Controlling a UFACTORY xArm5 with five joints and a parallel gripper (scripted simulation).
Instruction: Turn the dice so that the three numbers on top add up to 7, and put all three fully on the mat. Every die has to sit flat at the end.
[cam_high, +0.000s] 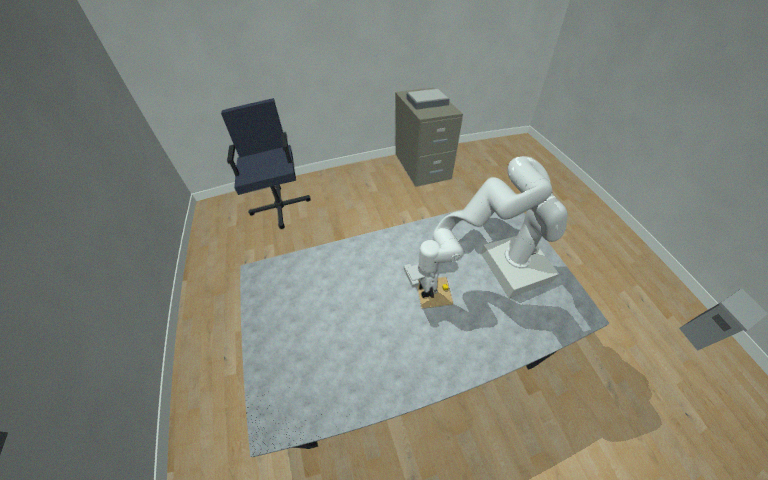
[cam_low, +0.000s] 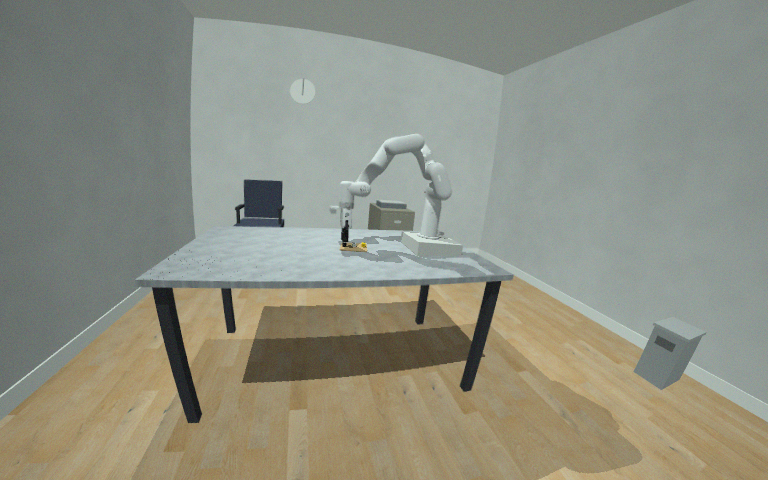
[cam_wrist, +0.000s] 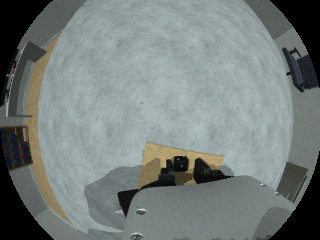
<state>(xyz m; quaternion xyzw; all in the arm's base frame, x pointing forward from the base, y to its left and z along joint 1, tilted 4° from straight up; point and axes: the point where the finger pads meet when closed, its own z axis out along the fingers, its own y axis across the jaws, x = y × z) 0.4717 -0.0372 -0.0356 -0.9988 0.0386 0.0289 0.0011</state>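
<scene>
My hand is 40 mm above the black die. Round my hand: white die: 50 mm behind, 40 mm below; yellow die: 100 mm behind, 10 mm to the left, 40 mm below; tan mat: 50 mm behind, 50 mm below.
</scene>
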